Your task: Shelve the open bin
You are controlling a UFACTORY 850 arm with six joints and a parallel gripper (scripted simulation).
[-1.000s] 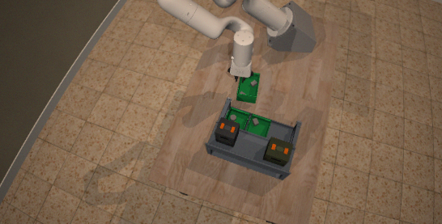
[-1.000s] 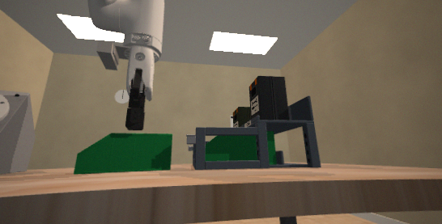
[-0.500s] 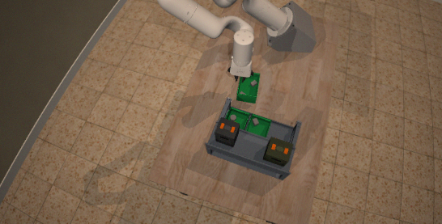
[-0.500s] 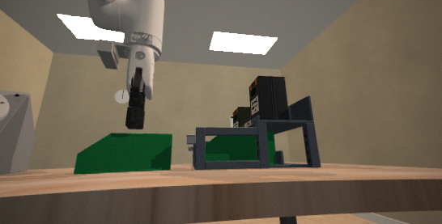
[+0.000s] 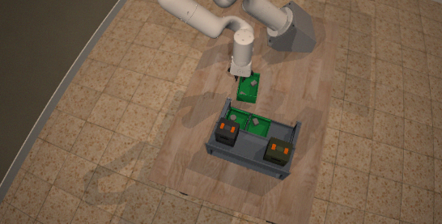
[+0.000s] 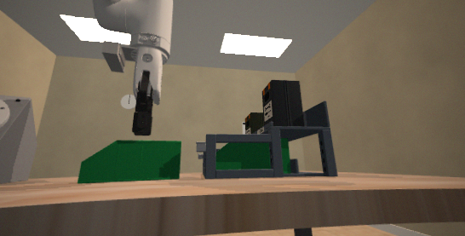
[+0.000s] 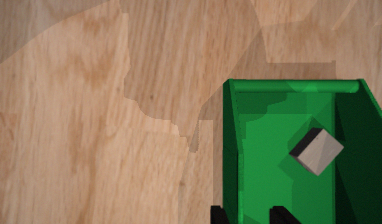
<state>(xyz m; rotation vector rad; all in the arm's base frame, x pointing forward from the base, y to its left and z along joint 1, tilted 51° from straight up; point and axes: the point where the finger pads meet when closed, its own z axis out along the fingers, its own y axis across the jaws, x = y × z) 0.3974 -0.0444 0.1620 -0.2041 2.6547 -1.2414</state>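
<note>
Now: hand 1 cm past the green bin, 5 cm to the right of it and 7 cm above it. The rest, counted from my hand: olive box: 36 cm ahead, 24 cm to the left, 4 cm above; then grey shelf: 27 cm ahead, 13 cm to the left, 4 cm below; then black box: 32 cm ahead, 1 cm to the left, 5 cm above.
</note>
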